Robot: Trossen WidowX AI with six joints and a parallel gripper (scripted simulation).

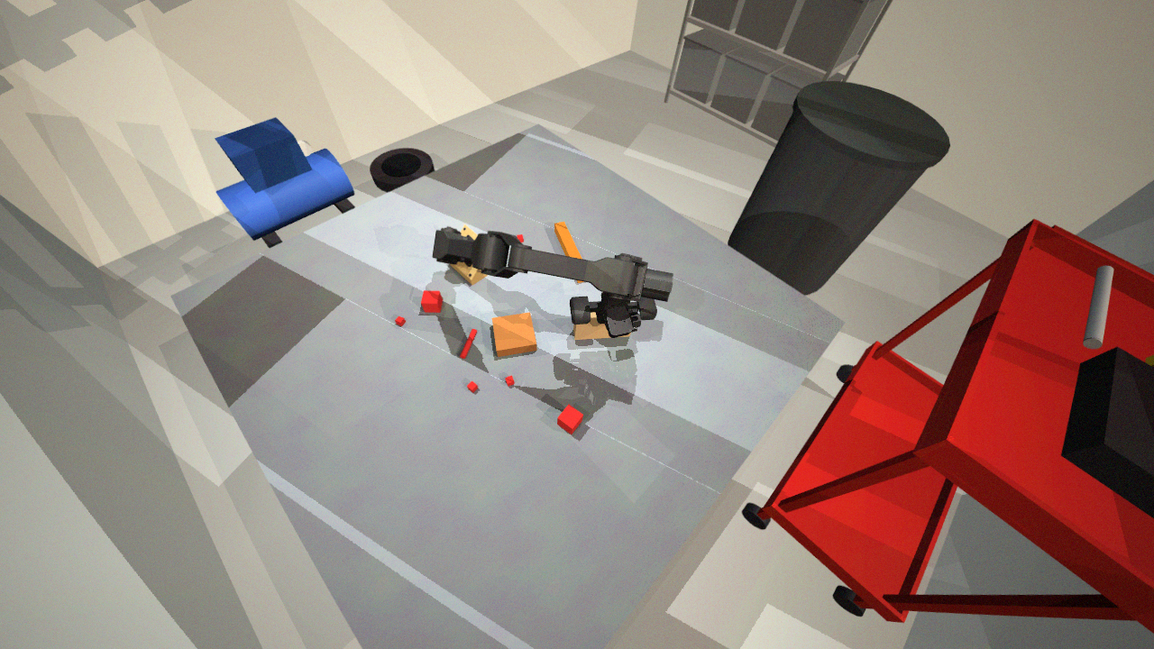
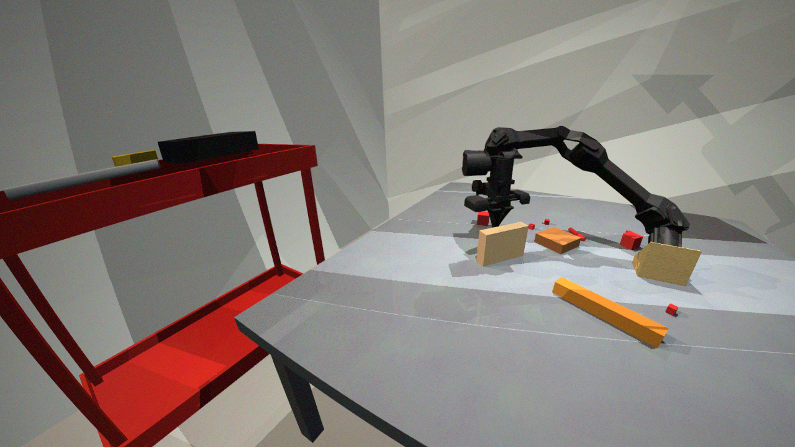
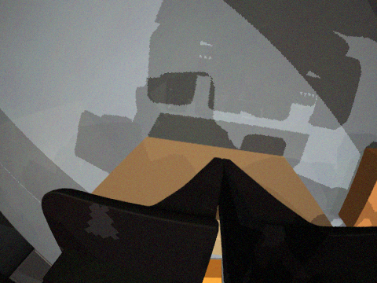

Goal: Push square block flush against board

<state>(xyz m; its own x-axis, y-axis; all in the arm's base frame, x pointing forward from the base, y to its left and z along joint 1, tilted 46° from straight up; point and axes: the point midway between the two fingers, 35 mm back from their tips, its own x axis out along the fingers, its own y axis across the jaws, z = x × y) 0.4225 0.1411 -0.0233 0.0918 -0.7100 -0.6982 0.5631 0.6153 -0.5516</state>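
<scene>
Right now my gripper tip is 30 mm past the board, 30 mm above it and 20 mm to the right of it. From my gripper tip the other things lie so: red stick: 260 mm to the right, 220 mm behind, 70 mm below; then orange bar: 290 mm behind, 140 mm to the left, 70 mm below; then square block: 160 mm to the right, 160 mm behind, 60 mm below.
</scene>
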